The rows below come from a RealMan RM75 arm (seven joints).
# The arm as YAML. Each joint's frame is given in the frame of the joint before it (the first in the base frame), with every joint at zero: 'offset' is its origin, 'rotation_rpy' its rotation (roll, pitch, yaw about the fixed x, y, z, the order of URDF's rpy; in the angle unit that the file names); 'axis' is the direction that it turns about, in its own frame. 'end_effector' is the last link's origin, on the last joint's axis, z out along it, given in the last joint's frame.
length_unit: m
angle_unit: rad
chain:
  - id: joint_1
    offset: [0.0, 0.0, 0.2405]
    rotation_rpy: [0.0, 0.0, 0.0]
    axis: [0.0, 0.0, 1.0]
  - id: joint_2
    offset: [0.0, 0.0, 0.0]
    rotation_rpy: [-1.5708, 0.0, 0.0]
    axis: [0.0, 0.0, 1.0]
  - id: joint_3
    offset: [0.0, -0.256, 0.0]
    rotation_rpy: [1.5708, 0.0, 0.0]
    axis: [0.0, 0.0, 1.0]
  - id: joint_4
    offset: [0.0, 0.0, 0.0]
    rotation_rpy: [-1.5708, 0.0, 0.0]
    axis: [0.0, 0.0, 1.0]
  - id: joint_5
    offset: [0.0, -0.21, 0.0]
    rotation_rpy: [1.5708, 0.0, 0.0]
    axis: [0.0, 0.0, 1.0]
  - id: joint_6
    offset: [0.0, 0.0, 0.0]
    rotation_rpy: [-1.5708, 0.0, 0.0]
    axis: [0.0, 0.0, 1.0]
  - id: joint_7
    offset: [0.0, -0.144, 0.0]
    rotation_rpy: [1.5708, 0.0, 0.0]
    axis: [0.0, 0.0, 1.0]
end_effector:
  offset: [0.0, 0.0, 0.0]
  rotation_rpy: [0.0, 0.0, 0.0]
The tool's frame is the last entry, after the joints.
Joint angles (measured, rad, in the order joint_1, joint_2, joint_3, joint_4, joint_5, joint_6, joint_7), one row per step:
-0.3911, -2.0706, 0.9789, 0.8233, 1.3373, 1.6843, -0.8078
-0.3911, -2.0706, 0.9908, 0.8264, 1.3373, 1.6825, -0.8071
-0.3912, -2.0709, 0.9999, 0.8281, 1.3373, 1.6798, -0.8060
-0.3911, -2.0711, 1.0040, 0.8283, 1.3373, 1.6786, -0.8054
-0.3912, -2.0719, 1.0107, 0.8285, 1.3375, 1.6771, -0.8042
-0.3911, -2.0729, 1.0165, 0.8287, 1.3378, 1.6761, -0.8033
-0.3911, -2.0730, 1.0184, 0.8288, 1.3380, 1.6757, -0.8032
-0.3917, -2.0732, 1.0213, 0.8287, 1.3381, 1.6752, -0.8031
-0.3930, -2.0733, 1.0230, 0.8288, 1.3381, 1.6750, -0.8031
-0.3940, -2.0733, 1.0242, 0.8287, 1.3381, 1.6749, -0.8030
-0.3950, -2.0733, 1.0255, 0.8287, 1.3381, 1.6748, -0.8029
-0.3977, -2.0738, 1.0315, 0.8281, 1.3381, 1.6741, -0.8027
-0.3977, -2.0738, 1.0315, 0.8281, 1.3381, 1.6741, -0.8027
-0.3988, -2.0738, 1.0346, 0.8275, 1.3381, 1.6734, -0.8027
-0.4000, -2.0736, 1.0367, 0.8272, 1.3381, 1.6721, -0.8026
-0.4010, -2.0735, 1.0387, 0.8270, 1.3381, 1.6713, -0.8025
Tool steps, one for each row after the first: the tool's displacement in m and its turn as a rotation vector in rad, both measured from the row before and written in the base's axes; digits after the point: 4 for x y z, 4 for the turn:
0.0013, -0.0004, -0.0018, -0.0064, 0.0058, -0.0069
0.0009, -0.0002, -0.0016, -0.0043, 0.0044, -0.0041
0.0003, -0.0001, -0.0008, -0.0022, 0.0018, -0.0014
0.0007, -0.0003, -0.0015, -0.0040, 0.0025, -0.0029
0.0006, -0.0004, -0.0014, -0.0039, 0.0019, -0.0025
0.0002, -0.0001, -0.0004, -0.0013, 0.0009, -0.0007
0.0004, 0.0000, -0.0006, -0.0022, 0.0010, -0.0016
0.0006, 0.0002, -0.0003, -0.0013, 0.0006, -0.0020
0.0004, 0.0001, -0.0002, -0.0009, 0.0004, -0.0015
0.0004, 0.0001, -0.0002, -0.0009, 0.0005, -0.0016
0.0013, 0.0001, -0.0014, -0.0049, 0.0016, -0.0047
0.0000, 0.0000, 0.0000, 0.0000, 0.0000, 0.0000
0.0005, 0.0001, -0.0007, -0.0025, 0.0011, -0.0016
0.0004, 0.0003, -0.0004, -0.0010, 0.0012, -0.0010
0.0004, 0.0002, -0.0004, -0.0012, 0.0010, -0.0012

